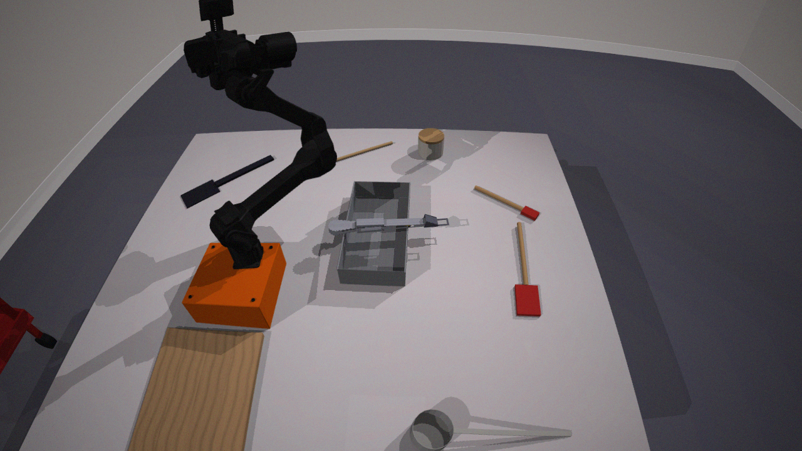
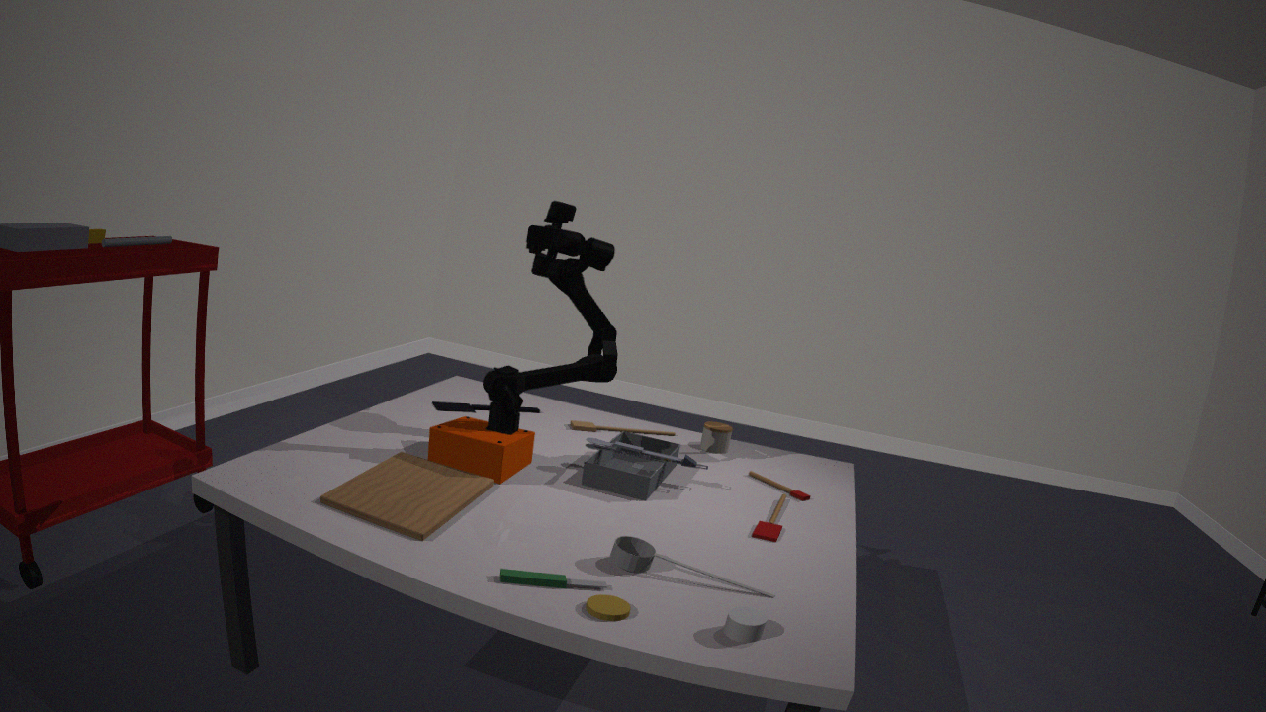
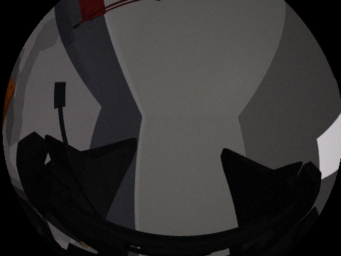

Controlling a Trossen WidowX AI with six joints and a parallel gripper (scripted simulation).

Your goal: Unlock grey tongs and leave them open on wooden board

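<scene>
My gripper tip is now 49 cm above the roasting tin, 34 cm short of it and 14 cm to the left of it. From my gripper tip the other things lie so: lidded jar 52 cm ahead, 48 cm below, 21 cm to the left; then black spatula 51 cm below, 14 cm behind, 13 cm to the left; then wooden board 58 cm to the right, 51 cm below, 6 cm behind.
</scene>
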